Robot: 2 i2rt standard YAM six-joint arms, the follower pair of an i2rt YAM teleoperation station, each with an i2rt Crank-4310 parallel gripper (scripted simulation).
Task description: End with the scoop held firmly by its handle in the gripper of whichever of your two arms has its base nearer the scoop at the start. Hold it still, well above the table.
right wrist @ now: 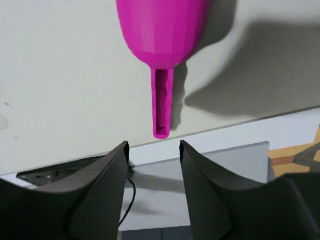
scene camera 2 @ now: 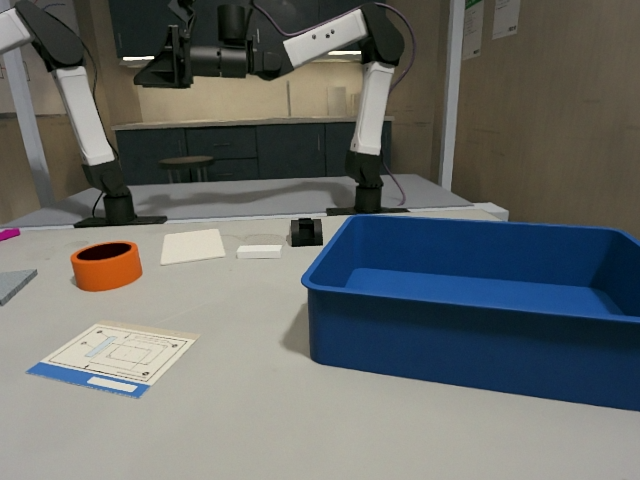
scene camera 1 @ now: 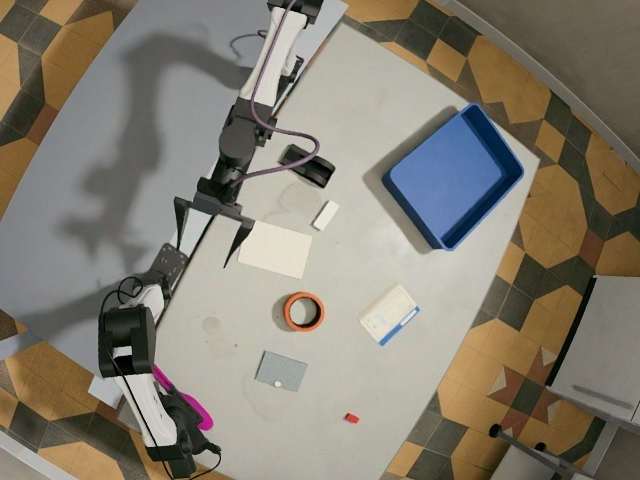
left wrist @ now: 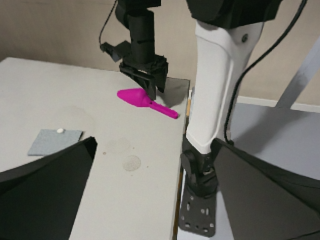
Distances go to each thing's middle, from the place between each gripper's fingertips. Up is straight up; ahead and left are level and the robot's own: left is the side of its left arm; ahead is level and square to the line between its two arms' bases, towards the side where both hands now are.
Labels:
Right now the grey-blue pad (scene camera 1: 284, 372) is 230 mm ahead of my right hand (scene camera 1: 167, 388), 170 mm to the left of it and 60 mm below it. Round my right hand: black holder (scene camera 2: 305, 231) 640 mm to the left, 50 mm below, 50 mm ahead; then blue-edged card (scene camera 2: 125, 359) 420 mm to the left, 400 mm ahead, 70 mm below; then cream sheet (scene camera 1: 269, 247) 430 mm to the left, 80 mm ahead, 60 mm below.
I see the cream sheet 13 cm ahead of my left hand (scene camera 2: 138, 82), 9 cm to the left of it and 29 cm below it. Round my left hand: grey-blue pad 29 cm ahead, 17 cm to the right, 29 cm below; black holder 10 cm ahead, 30 cm to the left, 28 cm below; blue-edged card 46 cm ahead, 8 cm to the left, 30 cm below.

